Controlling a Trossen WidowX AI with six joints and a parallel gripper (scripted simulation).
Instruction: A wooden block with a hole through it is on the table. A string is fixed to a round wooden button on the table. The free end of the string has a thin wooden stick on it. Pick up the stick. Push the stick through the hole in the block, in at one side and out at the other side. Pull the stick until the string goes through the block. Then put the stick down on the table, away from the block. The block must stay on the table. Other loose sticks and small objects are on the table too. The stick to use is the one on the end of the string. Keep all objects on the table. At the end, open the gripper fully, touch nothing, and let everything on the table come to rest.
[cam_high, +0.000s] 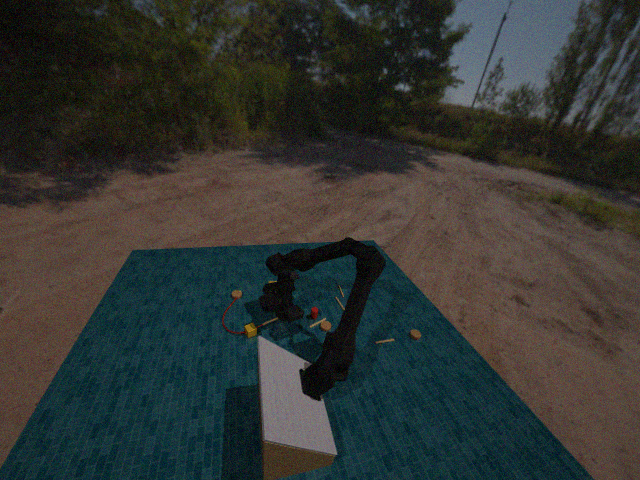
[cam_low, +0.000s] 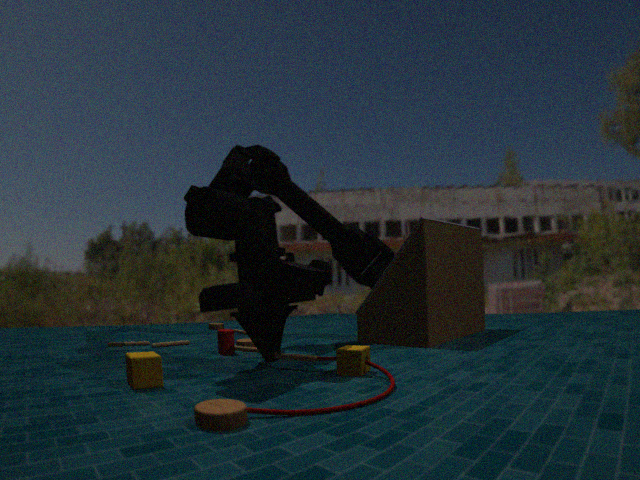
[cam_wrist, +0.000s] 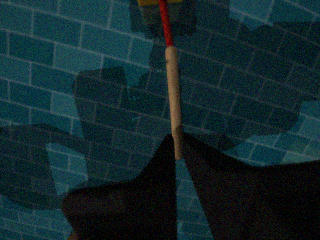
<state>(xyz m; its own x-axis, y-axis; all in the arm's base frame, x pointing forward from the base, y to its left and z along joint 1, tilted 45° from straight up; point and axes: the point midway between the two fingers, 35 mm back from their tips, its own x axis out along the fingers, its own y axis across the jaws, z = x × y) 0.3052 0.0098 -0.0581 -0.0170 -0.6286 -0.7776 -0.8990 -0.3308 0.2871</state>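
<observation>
My gripper tip is 130 mm to the left of the red cylinder, 10 mm below it and 10 mm short of it. Round my gripper tip: thin wooden stick: 40 mm to the left, 20 mm behind, 10 mm above.
</observation>
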